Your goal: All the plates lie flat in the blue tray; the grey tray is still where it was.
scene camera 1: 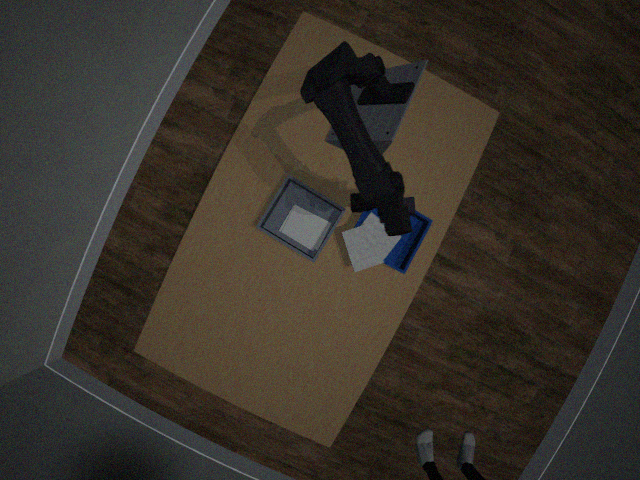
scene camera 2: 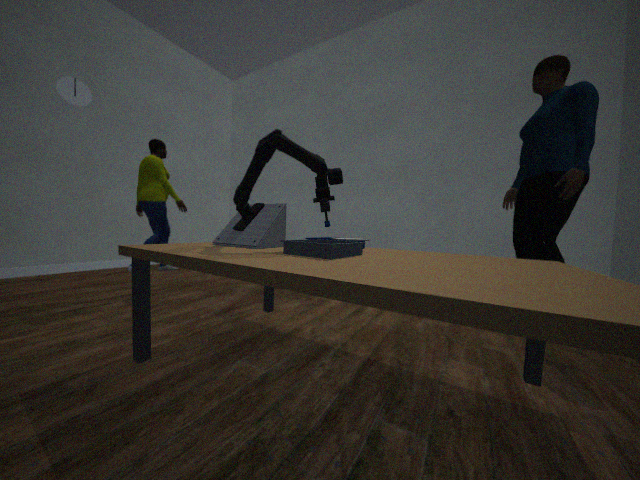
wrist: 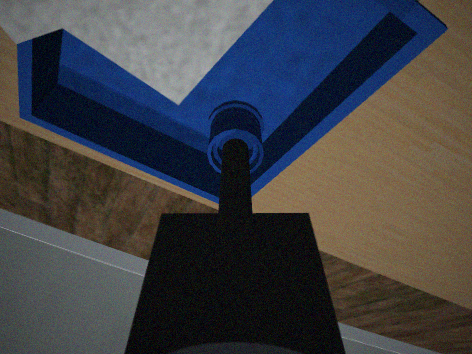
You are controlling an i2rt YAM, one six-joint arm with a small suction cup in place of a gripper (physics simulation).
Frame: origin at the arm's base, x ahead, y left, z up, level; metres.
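Seen in the pictures: hand at its tool point: (scene camera 2: 327, 226) (wrist: 235, 127); arm's base at its link origin: (scene camera 1: 384, 95) (scene camera 2: 249, 217).
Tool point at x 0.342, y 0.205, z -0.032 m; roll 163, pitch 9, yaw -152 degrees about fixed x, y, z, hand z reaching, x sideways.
Offsets run from my tool point to a thing's top centre. "*": to the spot under its first point. Level surfaces: height alone.
A white square plate (scene camera 1: 368, 243) (wrist: 145, 40) lies across the left wall of the blue tray {dx +0.035, dy +0.042, dz -0.062 m} (scene camera 1: 402, 253) (wrist: 305, 60), partly inside it and partly jutting out towards the grey tray. In scene camera 2 its edge {* dx +0.186, dy -0.048, dz -0.057 m} (scene camera 2: 357, 239) is a thin pale line above the grey tray. A white plate {dx +0.163, dy -0.236, dz -0.098 m} (scene camera 1: 306, 227) lies inside the grey tray {dx +0.144, dy -0.266, dz -0.062 m} (scene camera 1: 285, 242) (scene camera 2: 323, 249); whether more lie under it I cannot tell. My suction cup (scene camera 2: 326, 223) (wrist: 235, 132) is off and holds nothing. It hangs above the blue tray, beside the plate's corner; the arm hides it in scene camera 1.
The arm's sloped grey mount (scene camera 1: 379, 121) (scene camera 2: 268, 224) stands at one end of the wooden table {dz -0.112 m} (scene camera 1: 248, 330) (scene camera 2: 465, 273). The blue tray is near the table's long edge. A person in yellow (scene camera 2: 152, 178) and a person in blue (scene camera 2: 558, 129) stand beyond the table.
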